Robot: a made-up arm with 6 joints.
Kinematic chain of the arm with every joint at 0, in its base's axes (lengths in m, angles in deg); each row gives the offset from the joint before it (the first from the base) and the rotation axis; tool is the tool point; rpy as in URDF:
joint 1: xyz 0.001 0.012 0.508 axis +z
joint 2: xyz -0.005 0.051 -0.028 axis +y
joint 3: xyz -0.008 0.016 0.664 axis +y
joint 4: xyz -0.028 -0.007 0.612 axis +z
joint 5: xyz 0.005 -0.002 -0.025 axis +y
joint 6: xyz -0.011 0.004 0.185 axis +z
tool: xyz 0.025 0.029 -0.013 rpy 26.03 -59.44 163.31
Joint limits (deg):
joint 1: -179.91..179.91
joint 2: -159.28..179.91
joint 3: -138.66..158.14
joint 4: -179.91..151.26
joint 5: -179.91..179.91
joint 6: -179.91..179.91
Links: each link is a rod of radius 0.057 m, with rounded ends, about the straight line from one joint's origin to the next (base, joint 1, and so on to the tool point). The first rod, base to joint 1, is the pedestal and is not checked.
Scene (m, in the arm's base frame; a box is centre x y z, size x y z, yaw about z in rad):
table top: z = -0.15
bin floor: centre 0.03 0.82 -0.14 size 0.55 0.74 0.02 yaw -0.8
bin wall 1: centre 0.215 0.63 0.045 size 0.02 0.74 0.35 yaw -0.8
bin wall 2: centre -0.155 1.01 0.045 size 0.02 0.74 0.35 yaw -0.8
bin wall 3: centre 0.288 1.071 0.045 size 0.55 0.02 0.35 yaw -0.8
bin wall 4: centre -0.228 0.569 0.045 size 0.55 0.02 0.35 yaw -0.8
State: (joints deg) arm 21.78 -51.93 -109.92 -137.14 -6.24 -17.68
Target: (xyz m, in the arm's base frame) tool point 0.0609 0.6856 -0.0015
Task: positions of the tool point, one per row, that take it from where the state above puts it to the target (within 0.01 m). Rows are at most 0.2 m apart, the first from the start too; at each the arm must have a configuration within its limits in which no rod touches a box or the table.
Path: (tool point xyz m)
1: -0.7452 -0.0498 0.1868
2: -0.7322 0.1337 0.2183
3: -0.6734 0.3066 0.2491
4: -0.5735 0.4578 0.2794
5: -0.4396 0.5772 0.3087
6: -0.2816 0.6575 0.3373
7: -0.1108 0.6940 0.3650
8: 0.0609 0.6856 0.3916
9: 0.0598 0.7113 0.2696
10: 0.0598 0.7122 0.1367
11: 0.0609 0.6856 -0.0015

